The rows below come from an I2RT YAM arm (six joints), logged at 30 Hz.
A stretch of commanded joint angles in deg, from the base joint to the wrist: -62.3, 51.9, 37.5, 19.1, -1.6, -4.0; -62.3, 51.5, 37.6, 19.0, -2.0, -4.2; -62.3, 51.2, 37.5, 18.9, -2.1, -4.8; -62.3, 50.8, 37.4, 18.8, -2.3, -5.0; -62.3, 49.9, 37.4, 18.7, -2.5, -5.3; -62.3, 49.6, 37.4, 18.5, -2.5, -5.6; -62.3, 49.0, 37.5, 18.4, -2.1, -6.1; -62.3, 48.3, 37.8, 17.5, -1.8, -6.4; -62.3, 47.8, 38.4, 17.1, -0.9, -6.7; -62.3, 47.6, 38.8, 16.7, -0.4, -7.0; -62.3, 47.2, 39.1, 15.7, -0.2, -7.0
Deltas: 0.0, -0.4, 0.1, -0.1, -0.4, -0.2; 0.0, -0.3, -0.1, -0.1, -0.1, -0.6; 0.0, -0.4, -0.1, -0.1, -0.2, -0.2; 0.0, -0.9, 0.0, -0.1, -0.2, -0.3; 0.0, -0.3, 0.0, -0.2, 0.0, -0.3; 0.0, -0.6, 0.1, -0.1, 0.4, -0.5; 0.0, -0.7, 0.3, -0.9, 0.3, -0.3; 0.0, -0.5, 0.6, -0.4, 0.9, -0.3; 0.0, -0.2, 0.4, -0.4, 0.5, -0.3; 0.0, -0.4, 0.3, -1.0, 0.2, 0.0
